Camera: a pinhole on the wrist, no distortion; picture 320 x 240 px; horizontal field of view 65.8 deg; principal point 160.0 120.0 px. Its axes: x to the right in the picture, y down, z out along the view. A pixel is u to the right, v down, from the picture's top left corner.
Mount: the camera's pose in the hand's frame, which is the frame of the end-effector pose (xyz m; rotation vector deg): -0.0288 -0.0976 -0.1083 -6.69 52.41 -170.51
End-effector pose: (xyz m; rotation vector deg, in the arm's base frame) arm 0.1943 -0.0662 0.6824 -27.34 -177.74 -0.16
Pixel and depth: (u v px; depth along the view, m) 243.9 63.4 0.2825
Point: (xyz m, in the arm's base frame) 0.2291 -0.2937 0.5146
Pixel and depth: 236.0 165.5 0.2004
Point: 0.1919 -0.3203 0.6416
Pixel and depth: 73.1 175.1 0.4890
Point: -0.1157 -0.4436 0.4595
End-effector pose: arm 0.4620 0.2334 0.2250 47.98 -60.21 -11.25
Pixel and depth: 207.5 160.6 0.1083
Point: 0.5048 0.1499 0.0705
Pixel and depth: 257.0 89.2 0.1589
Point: 0.4313 0.1362 0.0602
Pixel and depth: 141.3 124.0 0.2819
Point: 0.4308 -0.0126 0.0841
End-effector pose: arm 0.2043 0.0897 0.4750 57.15 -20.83 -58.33
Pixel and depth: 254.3 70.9 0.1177
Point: 0.0894 0.1185 0.3677
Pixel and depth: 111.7 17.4 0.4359
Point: -0.0828 -0.1959 0.4877
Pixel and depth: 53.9 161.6 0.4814
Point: -0.0671 -0.2767 0.2074
